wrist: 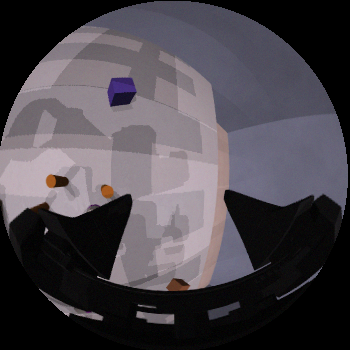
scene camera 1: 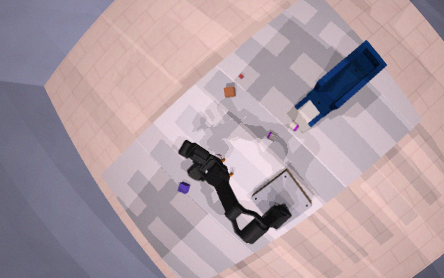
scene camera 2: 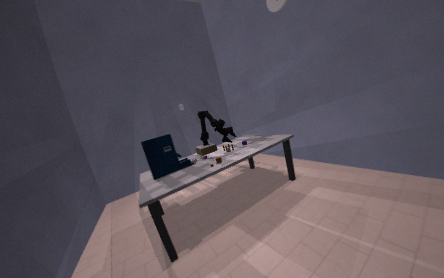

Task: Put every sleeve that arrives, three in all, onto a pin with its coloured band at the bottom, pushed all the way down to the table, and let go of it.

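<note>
A pale sleeve with a purple band [scene camera 1: 271, 135] [scene camera 2: 205, 157] lies on the table. A second such sleeve [scene camera 1: 294, 127] [scene camera 2: 194, 161] is at the mouth of the blue chute. A third sleeve [scene camera 1: 220, 156] [wrist: 94, 207] partly shows low beside an orange pin [scene camera 1: 223, 160]; whether it surrounds the pin is unclear. Other orange pins [scene camera 1: 231, 174] [wrist: 52, 181] [wrist: 107, 191] stand nearby, and the pin group [scene camera 2: 228, 147] shows in scene camera 2. My gripper [wrist: 178, 197] [scene camera 2: 233, 132] is open and empty, above the table near the pins; its left finger partly hides them in the wrist view.
The blue chute [scene camera 1: 345, 80] [scene camera 2: 159, 156] stands at one end. A walled tray [scene camera 1: 298, 186] [scene camera 2: 206, 150] is beside the arm's base. A purple cube [scene camera 1: 184, 187] [scene camera 2: 244, 143] [wrist: 121, 90], an orange cube [scene camera 1: 229, 92] [scene camera 2: 218, 160] and a small red cube [scene camera 1: 241, 76] [scene camera 2: 212, 165] are on the table.
</note>
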